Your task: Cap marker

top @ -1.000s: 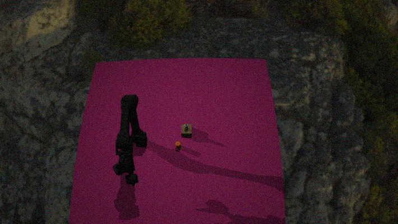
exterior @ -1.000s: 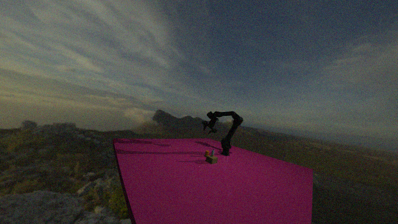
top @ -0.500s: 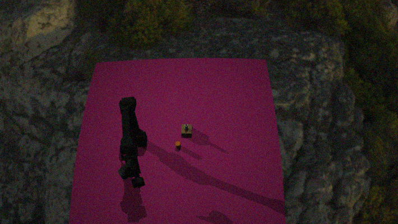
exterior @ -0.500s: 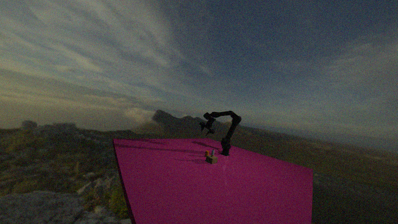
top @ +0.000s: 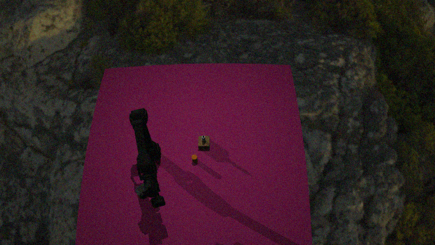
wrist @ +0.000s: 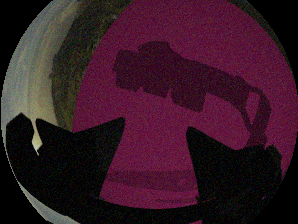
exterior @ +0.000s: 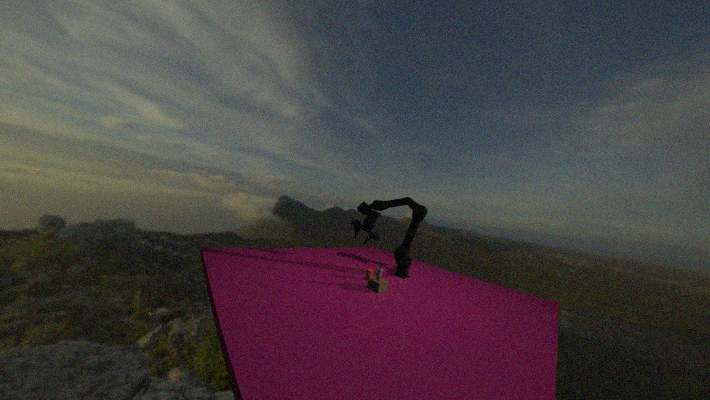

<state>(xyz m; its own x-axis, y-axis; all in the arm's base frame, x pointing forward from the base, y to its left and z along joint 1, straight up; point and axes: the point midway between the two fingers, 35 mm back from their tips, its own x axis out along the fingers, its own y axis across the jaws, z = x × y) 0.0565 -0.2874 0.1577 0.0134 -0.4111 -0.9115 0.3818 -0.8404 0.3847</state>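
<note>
The orange cap lies 270 mm to the left of my gripper tip, 170 mm ahead of it and 100 mm below it. Also, from my gripper tip: tan holder block 370 mm to the left, 220 mm ahead, 110 mm below.
</note>
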